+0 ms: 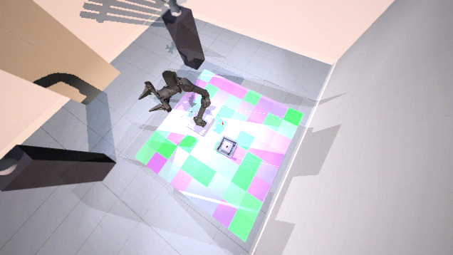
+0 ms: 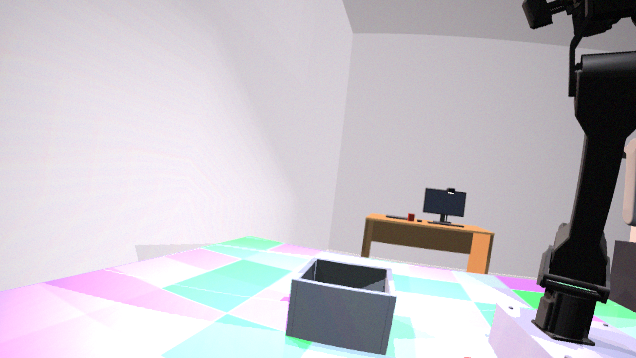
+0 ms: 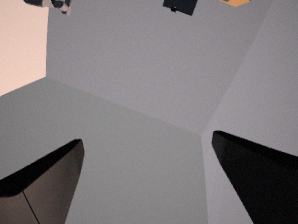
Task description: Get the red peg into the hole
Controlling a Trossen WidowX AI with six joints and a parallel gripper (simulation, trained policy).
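Right now the red peg is 64 cm below my gripper tip, 29 cm to the left of it and 25 cm ahead of it. Round my gripper tip: plate: 64 cm below, 41 cm ahead, 9 cm to the left; then grey box: 66 cm below, 41 cm ahead, 9 cm to the left.
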